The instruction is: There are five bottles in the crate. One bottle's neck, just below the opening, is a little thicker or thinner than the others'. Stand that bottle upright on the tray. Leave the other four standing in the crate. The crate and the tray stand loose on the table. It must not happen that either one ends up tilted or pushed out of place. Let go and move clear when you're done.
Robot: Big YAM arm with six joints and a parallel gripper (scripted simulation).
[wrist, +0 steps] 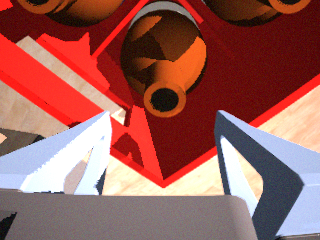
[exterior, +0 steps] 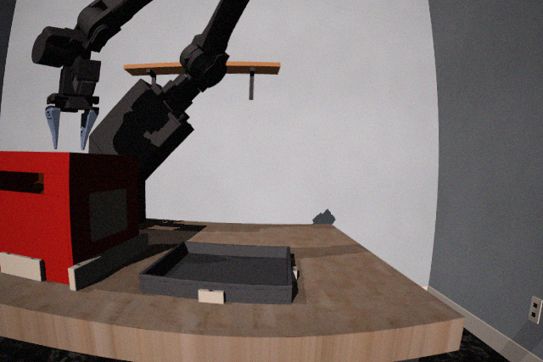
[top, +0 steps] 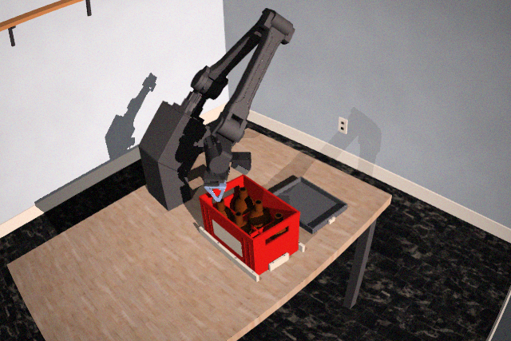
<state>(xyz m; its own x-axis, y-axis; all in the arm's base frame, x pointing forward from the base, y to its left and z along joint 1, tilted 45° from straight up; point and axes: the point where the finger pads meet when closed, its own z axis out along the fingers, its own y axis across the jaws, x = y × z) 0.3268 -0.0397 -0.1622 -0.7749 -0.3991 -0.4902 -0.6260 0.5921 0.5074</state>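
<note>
The red crate lies 90 mm ahead of my hand, 30 mm to the left of it and 110 mm below it. The rest, counted from my hand: dark grey tray 110 mm ahead, 310 mm to the left, 180 mm below.
</note>
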